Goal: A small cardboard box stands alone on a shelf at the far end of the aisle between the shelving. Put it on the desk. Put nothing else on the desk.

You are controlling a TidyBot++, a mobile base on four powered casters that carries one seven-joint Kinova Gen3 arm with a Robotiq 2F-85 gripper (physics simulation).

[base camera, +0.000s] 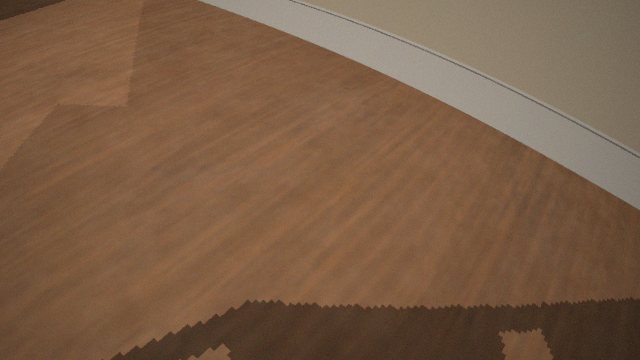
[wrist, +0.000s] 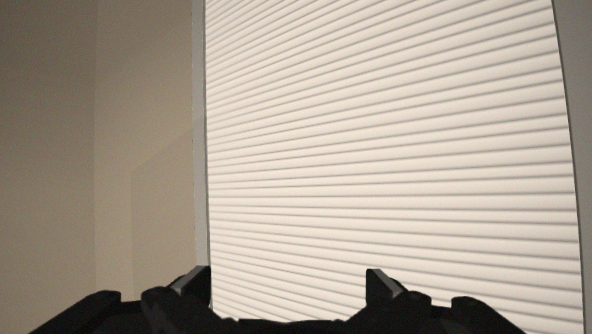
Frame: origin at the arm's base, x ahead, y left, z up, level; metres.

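Seen in the pictures: gripper, between the fingertips: (wrist: 288,285).
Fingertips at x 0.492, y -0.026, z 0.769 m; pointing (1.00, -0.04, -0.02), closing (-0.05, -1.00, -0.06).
Note:
A point is followed by its place in that frame.
My gripper (wrist: 288,285) {y -0.026, x 0.492, z 0.769 m} is open, with its two dark fingertips wide apart at the bottom of the wrist view and nothing between them. Behind the fingers is a window with pale blinds. The cardboard box, the shelf, the shelving and the desk do not show in either view.
In the wrist view, window blinds (wrist: 390,165) {y -0.216, x 0.803, z 0.848 m} stand beside a beige wall (wrist: 145,110) {y 0.498, x 1.392, z 1.133 m}. In the base camera view, a wooden floor (base camera: 300,200) {y -0.016, x 0.434, z -0.397 m} meets a white baseboard (base camera: 450,85) {y -0.294, x 0.730, z -0.356 m} running from the top to the right edge. Dark shadows lie on the floor along the bottom and at top left.

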